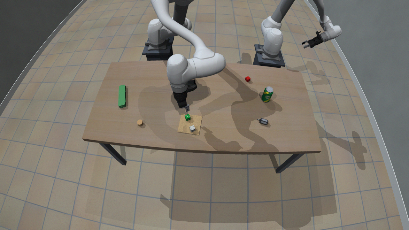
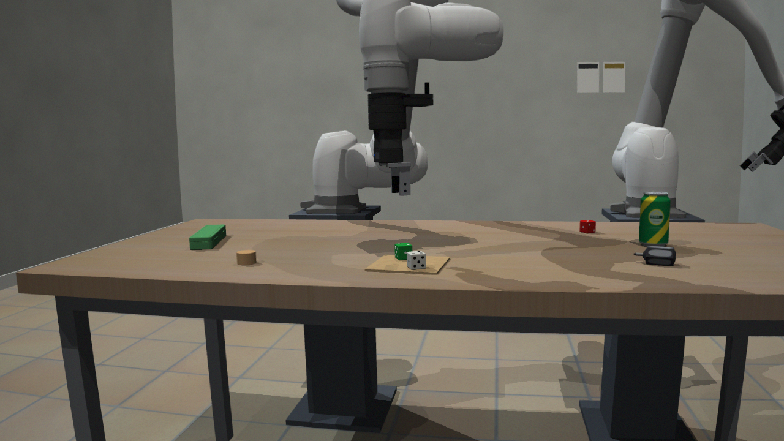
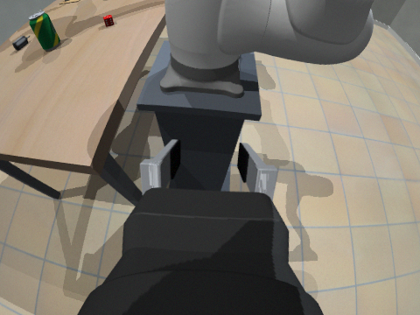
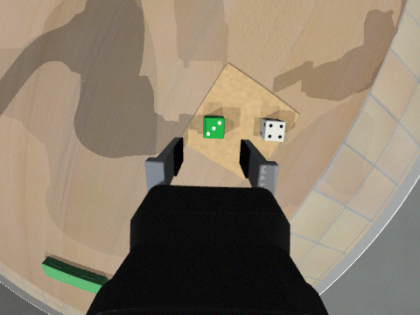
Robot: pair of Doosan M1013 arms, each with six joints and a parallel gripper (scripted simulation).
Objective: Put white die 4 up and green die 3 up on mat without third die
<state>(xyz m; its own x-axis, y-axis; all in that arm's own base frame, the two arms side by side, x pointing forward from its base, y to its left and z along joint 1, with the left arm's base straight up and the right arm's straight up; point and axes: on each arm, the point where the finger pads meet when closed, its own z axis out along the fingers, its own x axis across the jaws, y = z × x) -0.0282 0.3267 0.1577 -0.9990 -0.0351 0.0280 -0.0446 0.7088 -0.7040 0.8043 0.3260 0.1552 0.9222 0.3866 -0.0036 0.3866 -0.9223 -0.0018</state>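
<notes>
Right now the green die is 14 cm below my right hand. Also, from my right hand: tan mat: 4 cm ahead, 2 cm to the left, 15 cm below; wooden disc: 8 cm ahead, 31 cm to the right, 14 cm below; white die: 8 cm ahead, 5 cm to the left, 14 cm below.
</notes>
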